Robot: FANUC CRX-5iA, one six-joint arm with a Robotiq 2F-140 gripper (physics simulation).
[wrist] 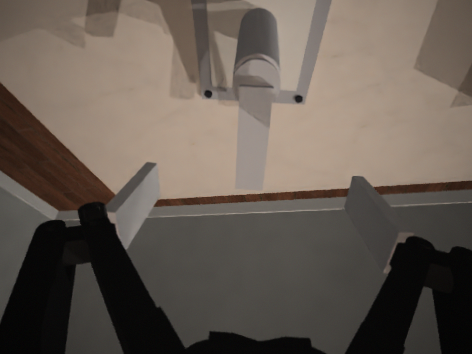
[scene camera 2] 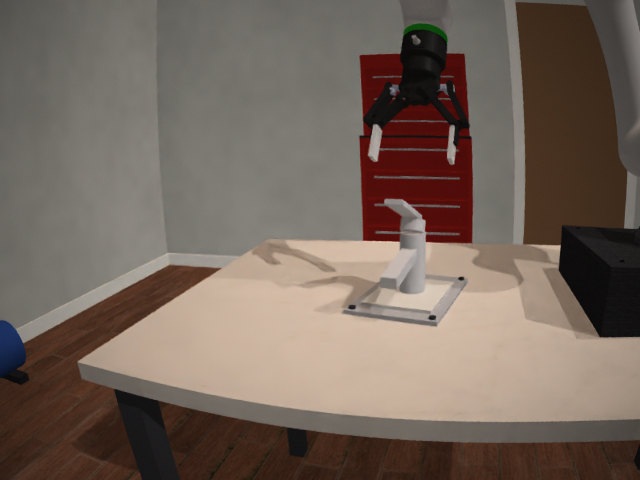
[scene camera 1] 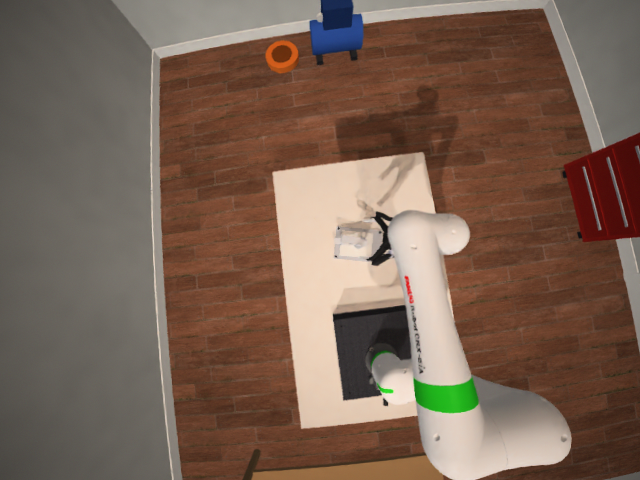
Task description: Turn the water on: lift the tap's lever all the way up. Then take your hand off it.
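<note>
The grey tap stands upright on its framed base plate. Its flat lever slopes upward from the tap's top, its free end the highest part, on the same side as the spout. In the wrist view the lever points toward the gripper side. My gripper is open wide and empty. In the scene camera 2 view it hangs above the lever, clear of it, with a visible gap. Neither finger touches the tap.
The tap's plate rests on a pale table. A black block is on the table near the arm's base. A red drawer cabinet, a blue tank and an orange ring stand off the table.
</note>
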